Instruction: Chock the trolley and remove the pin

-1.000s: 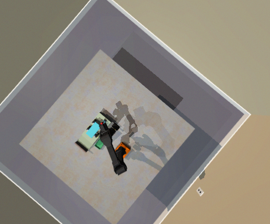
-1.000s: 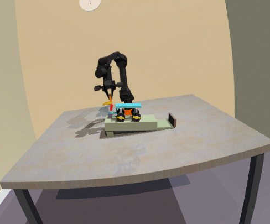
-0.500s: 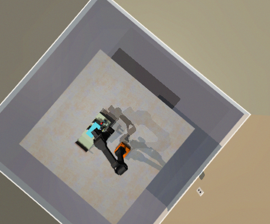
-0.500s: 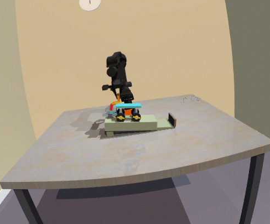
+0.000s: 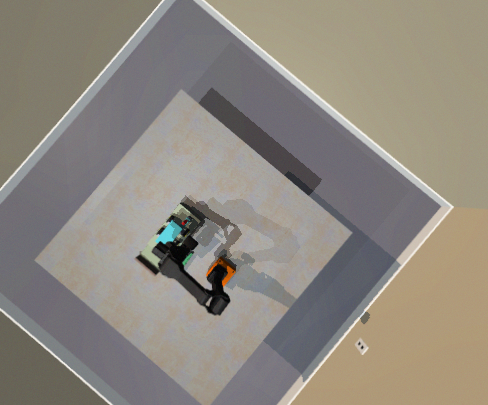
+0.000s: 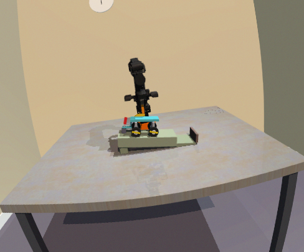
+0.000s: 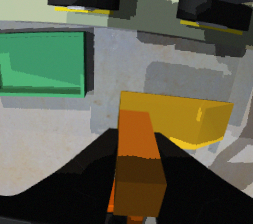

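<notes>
My gripper tip is now 9 cm short of the red-headed stop pin, 11 cm to the left of it and 4 cm above it. The rest, counted from my gripper tip: trolley: 12 cm ahead, 2 cm to the right, 6 cm below; yellow chock: 2 cm to the right, 1 cm below; dark end stop: 14 cm ahead, 24 cm to the left, 14 cm below.
</notes>
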